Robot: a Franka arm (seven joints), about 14 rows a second.
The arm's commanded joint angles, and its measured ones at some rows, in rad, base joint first. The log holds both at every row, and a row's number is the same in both.
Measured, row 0: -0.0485 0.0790 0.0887 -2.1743 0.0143 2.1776 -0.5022
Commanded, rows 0 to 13: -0.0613 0.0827 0.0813 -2.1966 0.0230 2.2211 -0.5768; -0.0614 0.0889 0.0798 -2.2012 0.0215 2.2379 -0.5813; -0.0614 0.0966 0.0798 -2.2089 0.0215 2.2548 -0.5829; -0.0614 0.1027 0.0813 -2.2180 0.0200 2.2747 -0.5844; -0.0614 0.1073 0.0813 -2.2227 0.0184 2.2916 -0.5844; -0.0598 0.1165 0.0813 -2.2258 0.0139 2.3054 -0.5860; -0.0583 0.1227 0.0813 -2.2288 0.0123 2.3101 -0.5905; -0.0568 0.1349 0.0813 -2.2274 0.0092 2.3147 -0.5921; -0.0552 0.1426 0.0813 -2.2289 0.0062 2.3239 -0.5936; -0.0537 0.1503 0.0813 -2.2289 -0.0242 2.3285 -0.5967; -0.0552 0.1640 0.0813 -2.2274 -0.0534 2.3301 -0.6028; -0.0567 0.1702 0.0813 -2.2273 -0.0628 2.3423 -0.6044; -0.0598 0.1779 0.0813 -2.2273 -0.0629 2.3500 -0.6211; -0.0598 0.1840 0.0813 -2.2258 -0.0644 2.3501 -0.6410
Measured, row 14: -0.0552 0.1772 0.0812 -2.2173 -0.0467 2.3243 -0.5968
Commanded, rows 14 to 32: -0.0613 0.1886 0.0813 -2.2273 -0.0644 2.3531 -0.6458; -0.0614 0.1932 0.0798 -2.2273 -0.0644 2.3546 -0.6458; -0.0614 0.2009 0.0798 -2.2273 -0.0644 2.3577 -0.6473; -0.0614 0.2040 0.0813 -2.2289 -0.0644 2.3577 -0.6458; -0.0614 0.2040 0.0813 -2.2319 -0.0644 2.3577 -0.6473; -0.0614 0.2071 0.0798 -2.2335 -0.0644 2.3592 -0.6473; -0.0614 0.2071 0.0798 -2.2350 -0.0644 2.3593 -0.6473; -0.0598 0.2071 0.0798 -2.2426 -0.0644 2.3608 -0.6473; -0.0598 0.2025 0.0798 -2.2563 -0.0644 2.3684 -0.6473; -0.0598 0.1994 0.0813 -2.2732 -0.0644 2.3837 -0.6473; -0.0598 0.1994 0.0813 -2.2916 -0.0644 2.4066 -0.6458; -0.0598 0.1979 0.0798 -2.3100 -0.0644 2.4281 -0.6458; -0.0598 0.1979 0.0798 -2.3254 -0.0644 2.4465 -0.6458; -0.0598 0.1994 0.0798 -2.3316 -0.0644 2.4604 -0.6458; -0.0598 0.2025 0.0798 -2.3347 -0.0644 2.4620 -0.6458; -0.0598 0.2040 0.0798 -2.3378 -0.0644 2.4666 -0.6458; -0.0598 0.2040 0.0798 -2.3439 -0.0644 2.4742 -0.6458; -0.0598 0.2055 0.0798 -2.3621 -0.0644 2.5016 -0.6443; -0.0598 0.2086 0.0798 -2.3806 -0.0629 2.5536 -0.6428
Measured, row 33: -0.0560 0.2162 0.0803 -2.3282 -0.0580 2.4660 -0.6301
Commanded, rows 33 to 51: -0.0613 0.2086 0.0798 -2.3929 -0.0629 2.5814 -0.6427; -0.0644 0.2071 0.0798 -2.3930 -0.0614 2.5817 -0.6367; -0.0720 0.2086 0.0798 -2.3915 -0.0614 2.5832 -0.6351; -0.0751 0.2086 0.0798 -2.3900 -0.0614 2.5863 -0.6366; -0.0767 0.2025 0.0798 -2.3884 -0.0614 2.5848 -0.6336; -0.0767 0.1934 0.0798 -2.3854 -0.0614 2.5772 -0.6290; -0.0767 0.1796 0.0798 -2.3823 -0.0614 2.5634 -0.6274; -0.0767 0.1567 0.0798 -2.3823 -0.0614 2.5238 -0.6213; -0.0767 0.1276 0.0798 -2.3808 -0.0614 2.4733 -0.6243; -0.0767 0.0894 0.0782 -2.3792 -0.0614 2.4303 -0.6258; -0.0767 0.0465 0.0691 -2.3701 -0.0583 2.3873 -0.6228; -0.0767 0.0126 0.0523 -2.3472 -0.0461 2.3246 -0.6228; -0.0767 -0.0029 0.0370 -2.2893 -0.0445 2.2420 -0.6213; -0.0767 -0.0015 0.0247 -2.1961 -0.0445 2.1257 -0.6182; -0.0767 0.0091 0.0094 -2.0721 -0.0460 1.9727 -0.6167; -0.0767 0.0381 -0.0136 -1.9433 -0.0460 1.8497 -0.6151; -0.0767 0.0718 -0.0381 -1.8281 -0.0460 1.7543 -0.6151; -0.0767 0.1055 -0.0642 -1.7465 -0.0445 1.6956 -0.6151; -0.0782 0.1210 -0.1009 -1.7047 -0.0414 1.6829 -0.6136
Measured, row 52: -0.0757 0.0145 -0.0509 -1.8708 -0.0553 1.7647 -0.6231
